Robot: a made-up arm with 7 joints. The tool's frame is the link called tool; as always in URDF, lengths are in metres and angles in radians. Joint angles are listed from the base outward. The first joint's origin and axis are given. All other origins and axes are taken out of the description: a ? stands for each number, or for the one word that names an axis. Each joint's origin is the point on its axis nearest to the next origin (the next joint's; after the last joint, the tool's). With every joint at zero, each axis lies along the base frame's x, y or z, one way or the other. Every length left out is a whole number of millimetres.
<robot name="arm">
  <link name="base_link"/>
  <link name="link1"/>
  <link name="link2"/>
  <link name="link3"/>
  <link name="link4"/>
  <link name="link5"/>
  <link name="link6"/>
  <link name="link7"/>
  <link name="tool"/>
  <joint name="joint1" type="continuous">
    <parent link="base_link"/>
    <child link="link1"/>
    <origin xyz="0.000 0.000 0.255"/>
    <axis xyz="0 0 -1"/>
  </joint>
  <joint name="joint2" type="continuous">
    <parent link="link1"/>
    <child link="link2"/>
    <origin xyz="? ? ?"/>
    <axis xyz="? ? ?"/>
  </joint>
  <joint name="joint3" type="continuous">
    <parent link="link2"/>
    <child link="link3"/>
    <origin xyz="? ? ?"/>
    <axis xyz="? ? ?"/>
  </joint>
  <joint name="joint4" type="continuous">
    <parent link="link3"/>
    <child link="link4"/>
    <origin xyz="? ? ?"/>
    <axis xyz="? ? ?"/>
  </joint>
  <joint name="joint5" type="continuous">
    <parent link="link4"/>
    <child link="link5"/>
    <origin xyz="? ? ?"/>
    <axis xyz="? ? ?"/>
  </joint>
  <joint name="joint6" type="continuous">
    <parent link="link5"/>
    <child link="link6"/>
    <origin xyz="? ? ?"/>
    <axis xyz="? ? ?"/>
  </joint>
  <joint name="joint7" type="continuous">
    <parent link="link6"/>
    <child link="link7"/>
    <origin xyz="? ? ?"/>
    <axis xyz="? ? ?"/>
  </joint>
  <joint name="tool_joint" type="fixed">
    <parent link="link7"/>
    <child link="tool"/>
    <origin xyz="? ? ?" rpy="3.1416 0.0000 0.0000"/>
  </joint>
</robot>
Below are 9 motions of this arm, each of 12 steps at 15 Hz.
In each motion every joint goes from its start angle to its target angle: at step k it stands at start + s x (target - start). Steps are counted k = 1, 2, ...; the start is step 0. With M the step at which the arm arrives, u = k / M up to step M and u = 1 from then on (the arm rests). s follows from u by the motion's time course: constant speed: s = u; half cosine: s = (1 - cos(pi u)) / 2; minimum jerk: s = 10 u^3 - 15 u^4 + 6 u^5.
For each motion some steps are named. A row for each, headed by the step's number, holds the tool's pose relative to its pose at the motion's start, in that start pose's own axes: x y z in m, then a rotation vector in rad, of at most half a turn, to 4 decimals.
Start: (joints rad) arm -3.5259 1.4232 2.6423 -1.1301 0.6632 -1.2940 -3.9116
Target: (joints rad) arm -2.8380 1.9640 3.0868 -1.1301 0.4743 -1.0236 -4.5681
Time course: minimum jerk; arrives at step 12
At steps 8, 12:
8: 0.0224 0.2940 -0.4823 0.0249 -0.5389 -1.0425
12: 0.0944 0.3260 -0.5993 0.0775 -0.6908 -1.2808

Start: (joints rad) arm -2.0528 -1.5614 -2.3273 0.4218 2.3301 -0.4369 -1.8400
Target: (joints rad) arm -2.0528 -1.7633 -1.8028 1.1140 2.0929 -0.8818 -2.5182
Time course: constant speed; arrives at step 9
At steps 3, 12:
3: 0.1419 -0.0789 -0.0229 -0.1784 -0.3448 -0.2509
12: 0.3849 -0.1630 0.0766 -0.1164 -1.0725 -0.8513

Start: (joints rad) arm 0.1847 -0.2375 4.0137 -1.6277 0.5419 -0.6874 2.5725
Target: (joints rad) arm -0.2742 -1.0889 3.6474 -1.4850 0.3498 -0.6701 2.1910
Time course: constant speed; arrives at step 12
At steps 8, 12:
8: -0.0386 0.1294 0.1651 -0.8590 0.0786 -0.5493
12: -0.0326 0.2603 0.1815 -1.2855 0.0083 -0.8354

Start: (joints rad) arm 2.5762 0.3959 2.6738 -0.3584 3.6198 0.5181 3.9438
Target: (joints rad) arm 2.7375 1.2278 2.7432 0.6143 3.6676 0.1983 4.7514
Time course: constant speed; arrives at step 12
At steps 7, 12:
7: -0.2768 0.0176 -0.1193 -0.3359 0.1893 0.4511
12: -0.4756 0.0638 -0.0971 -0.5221 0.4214 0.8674

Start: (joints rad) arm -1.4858 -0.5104 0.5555 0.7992 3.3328 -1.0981 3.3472
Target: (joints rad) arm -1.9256 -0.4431 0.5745 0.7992 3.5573 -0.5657 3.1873
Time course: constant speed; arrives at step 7
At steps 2, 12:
2: -0.0147 -0.0106 -0.0440 -0.0400 0.1247 -0.0178
12: -0.0524 -0.0691 -0.1308 -0.1878 0.4524 -0.0884

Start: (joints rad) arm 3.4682 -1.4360 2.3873 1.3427 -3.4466 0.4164 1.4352
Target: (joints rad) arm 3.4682 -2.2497 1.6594 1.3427 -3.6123 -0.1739 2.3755
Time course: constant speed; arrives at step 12
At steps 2, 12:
2: -0.0377 0.0834 -0.0250 0.2162 0.0091 -0.0073
12: -0.1232 0.3652 -0.0129 0.8814 -0.5159 -0.2679

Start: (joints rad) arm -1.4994 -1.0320 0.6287 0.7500 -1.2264 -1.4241 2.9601
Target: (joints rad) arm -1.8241 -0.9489 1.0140 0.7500 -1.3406 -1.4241 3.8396
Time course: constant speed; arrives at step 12
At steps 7, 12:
7: 0.0131 -0.1534 -0.0661 -0.0691 -0.0923 0.6872
12: 0.0326 -0.2602 -0.0946 -0.1354 -0.1271 1.1767

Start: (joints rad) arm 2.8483 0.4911 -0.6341 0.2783 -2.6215 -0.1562 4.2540
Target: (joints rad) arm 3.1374 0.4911 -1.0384 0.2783 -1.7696 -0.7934 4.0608
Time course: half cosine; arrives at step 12
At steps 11, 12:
11: 0.1530 0.0599 0.0572 -0.2778 -0.6463 0.3755
12: 0.1555 0.0618 0.0589 -0.2791 -0.6606 0.3803

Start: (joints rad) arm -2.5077 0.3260 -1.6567 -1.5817 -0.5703 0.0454 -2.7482
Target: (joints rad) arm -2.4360 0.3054 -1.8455 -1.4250 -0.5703 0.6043 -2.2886
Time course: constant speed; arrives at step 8
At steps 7, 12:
7: -0.1013 -0.0242 0.0129 0.1831 0.5227 0.3213
12: -0.1146 -0.0266 0.0182 0.2290 0.5901 0.3565

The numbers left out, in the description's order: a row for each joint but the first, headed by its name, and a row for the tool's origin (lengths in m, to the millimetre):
joint2: xyz 0.000 -0.014 0.000, axis 0 1 0
joint3: xyz 0.000 0.000 0.563, axis 0 0 -1
joint4: xyz 0.000 -0.014 0.000, axis 0 1 0
joint5: xyz 0.000 0.000 0.383, axis 0 0 -1
joint6: xyz 0.000 0.000 0.000, axis 0 1 0
joint7: xyz 0.000 0.000 0.117, axis 0 0 -1
tool: xyz 0.000 0.000 0.000

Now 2 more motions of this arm.
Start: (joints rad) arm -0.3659 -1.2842 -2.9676 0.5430 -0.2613 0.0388 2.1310
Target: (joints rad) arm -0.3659 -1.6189 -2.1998 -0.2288 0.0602 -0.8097 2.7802
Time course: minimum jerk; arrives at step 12
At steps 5, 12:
5: 0.0296 0.0545 -0.0107 0.3612 -0.2882 0.5953
12: -0.1694 0.1119 0.0473 1.2736 -0.6282 1.5810

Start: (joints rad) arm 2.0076 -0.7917 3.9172 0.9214 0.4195 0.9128 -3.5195
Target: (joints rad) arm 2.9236 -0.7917 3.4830 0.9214 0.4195 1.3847 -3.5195
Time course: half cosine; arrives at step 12
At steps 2, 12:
2: -0.0102 -0.0222 -0.0331 -0.0225 0.0679 -0.0223
12: -0.2792 -0.3825 -0.3220 -0.2299 0.9645 -0.4314

